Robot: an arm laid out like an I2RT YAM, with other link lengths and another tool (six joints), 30 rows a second.
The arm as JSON. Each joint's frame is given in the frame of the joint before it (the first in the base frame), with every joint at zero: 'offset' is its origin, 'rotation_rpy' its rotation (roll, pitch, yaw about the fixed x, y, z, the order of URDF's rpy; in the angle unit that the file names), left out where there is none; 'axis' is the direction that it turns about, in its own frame. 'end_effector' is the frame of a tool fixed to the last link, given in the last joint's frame.
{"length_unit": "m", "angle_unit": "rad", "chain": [
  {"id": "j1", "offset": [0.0, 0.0, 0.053], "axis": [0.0, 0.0, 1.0]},
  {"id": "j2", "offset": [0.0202, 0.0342, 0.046], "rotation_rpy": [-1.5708, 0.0, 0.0], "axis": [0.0, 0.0, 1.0]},
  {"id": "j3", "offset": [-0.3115, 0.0, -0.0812], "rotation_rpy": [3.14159, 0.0, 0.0], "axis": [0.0, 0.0, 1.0]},
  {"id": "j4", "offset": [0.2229, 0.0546, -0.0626], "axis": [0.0, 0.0, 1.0]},
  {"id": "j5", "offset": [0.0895, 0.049, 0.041], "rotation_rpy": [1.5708, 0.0, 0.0], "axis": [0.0, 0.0, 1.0]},
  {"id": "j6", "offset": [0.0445, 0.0, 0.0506], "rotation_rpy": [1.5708, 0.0, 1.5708], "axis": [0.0, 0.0, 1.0]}
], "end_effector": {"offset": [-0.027, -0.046, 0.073], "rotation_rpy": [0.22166, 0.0, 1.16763]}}
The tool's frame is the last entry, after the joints.
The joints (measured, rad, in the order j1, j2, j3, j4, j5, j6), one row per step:
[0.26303, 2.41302, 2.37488, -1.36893, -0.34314, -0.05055]
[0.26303, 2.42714, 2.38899, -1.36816, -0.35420, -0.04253]
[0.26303, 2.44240, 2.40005, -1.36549, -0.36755, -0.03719]
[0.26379, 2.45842, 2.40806, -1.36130, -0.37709, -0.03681]
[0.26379, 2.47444, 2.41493, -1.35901, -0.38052, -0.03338]
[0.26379, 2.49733, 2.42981, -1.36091, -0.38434, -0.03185]
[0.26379, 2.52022, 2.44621, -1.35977, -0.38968, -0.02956]
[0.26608, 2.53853, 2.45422, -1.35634, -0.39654, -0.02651]
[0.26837, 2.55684, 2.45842, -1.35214, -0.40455, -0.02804]
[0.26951, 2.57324, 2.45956, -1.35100, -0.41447, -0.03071]
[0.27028, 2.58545, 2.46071, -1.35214, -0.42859, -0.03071]
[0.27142, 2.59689, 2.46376, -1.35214, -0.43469, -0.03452]
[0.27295, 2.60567, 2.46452, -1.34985, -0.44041, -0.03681]
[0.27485, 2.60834, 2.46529, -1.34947, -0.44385, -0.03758]
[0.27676, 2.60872, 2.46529, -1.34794, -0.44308, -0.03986]
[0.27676, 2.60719, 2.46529, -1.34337, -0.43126, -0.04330]
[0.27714, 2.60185, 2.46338, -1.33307, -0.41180, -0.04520]
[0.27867, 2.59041, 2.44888, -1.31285, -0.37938, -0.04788]
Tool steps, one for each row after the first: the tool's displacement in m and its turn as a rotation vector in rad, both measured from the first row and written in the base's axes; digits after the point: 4 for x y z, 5 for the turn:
[0.0029, 0.0016, -0.0026, 0.01121, 0.00507, -0.00563]
[0.0055, 0.0034, -0.0064, 0.02381, 0.01202, -0.00839]
[0.0078, 0.0054, -0.0117, 0.03189, 0.01837, -0.00648]
[0.0100, 0.0062, -0.0180, 0.03352, 0.02719, -0.00922]
[0.0127, 0.0073, -0.0259, 0.03459, 0.03834, -0.01023]
[0.0160, 0.0086, -0.0331, 0.03835, 0.04579, -0.01165]
[0.0178, 0.0110, -0.0401, 0.04311, 0.05546, -0.01131]
[0.0188, 0.0135, -0.0481, 0.04795, 0.06663, -0.00672]
[0.0188, 0.0153, -0.0560, 0.05351, 0.08189, -0.00220]
[0.0183, 0.0171, -0.0615, 0.06369, 0.09746, -0.00002]
[0.0183, 0.0185, -0.0664, 0.06718, 0.10572, 0.00503]
[0.0183, 0.0201, -0.0705, 0.07103, 0.11191, 0.00911]
[0.0179, 0.0215, -0.0714, 0.07380, 0.11406, 0.01206]
[0.0178, 0.0226, -0.0716, 0.07325, 0.11191, 0.01602]
[0.0188, 0.0218, -0.0713, 0.06353, 0.10150, 0.01800]
[0.0207, 0.0208, -0.0697, 0.04852, 0.08235, 0.01817]
[0.0227, 0.0191, -0.0685, 0.02201, 0.05619, 0.01822]

